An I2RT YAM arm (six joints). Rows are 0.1 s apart.
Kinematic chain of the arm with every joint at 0, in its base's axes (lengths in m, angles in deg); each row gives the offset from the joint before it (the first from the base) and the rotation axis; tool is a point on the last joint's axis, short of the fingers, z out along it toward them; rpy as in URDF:
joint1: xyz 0 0 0.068 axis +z
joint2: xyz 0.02 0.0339 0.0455 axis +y
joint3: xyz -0.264 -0.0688 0 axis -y
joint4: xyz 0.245 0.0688 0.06 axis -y
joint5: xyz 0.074 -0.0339 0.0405 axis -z
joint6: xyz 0.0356 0 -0.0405 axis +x
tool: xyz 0 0 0 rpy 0 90 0
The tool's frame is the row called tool.
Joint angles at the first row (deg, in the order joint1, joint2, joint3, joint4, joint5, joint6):
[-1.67, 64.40, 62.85, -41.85, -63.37, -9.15]
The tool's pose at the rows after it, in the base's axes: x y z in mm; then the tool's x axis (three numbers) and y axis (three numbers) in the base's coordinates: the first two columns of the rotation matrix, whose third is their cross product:
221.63, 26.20, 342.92, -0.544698, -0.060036, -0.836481, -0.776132, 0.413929, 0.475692
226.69, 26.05, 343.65, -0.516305, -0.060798, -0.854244, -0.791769, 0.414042, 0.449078
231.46, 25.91, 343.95, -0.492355, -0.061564, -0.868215, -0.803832, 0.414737, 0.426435
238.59, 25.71, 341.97, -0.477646, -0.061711, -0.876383, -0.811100, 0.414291, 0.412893
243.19, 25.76, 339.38, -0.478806, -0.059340, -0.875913, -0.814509, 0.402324, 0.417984
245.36, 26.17, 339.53, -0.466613, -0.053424, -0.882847, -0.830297, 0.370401, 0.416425
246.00, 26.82, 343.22, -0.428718, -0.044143, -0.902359, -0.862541, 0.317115, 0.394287
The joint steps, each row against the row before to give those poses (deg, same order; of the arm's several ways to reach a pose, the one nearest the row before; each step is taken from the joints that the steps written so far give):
[0.00, 0.77, 0.00, 1.10, -3.15, -1.83]
[0.00, 0.61, 0.00, 2.53, -0.02, -0.01]
[0.00, 0.63, 0.00, 2.23, 0.02, 0.01]
[0.00, 1.25, 0.00, 2.23, -0.05, 0.02]
[0.00, 1.03, 0.00, 0.90, -0.76, 0.00]
[0.00, 0.50, 0.00, 1.16, -2.03, 0.00]
[0.00, 0.04, 0.00, 2.25, -3.35, -0.03]

